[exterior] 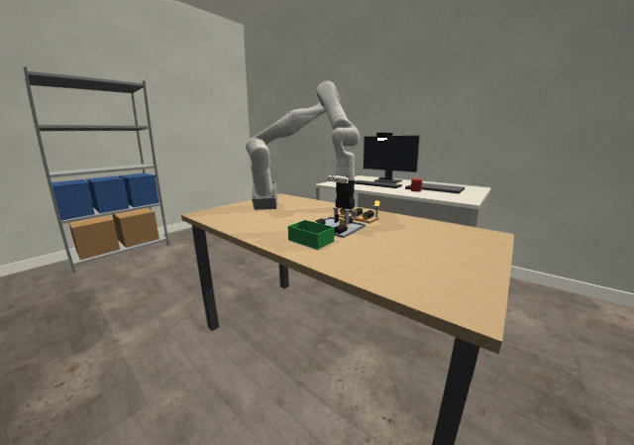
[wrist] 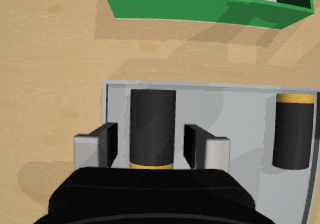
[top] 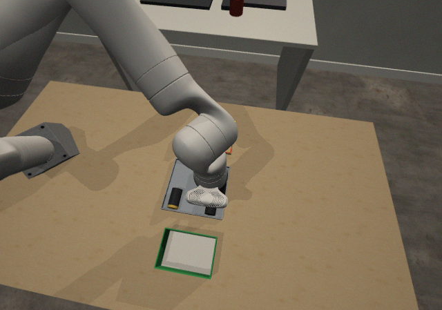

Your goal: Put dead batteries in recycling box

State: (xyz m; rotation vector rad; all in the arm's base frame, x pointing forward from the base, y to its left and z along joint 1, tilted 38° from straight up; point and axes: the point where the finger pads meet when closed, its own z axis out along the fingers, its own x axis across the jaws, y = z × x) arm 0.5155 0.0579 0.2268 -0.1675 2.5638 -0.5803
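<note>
Now: the green recycling box 14 cm to the right of my hand, 4 cm below it and 4 cm behind it. From my hand the other things lie so: grey tray 6 cm below, 6 cm behind, 5 cm to the left.
</note>
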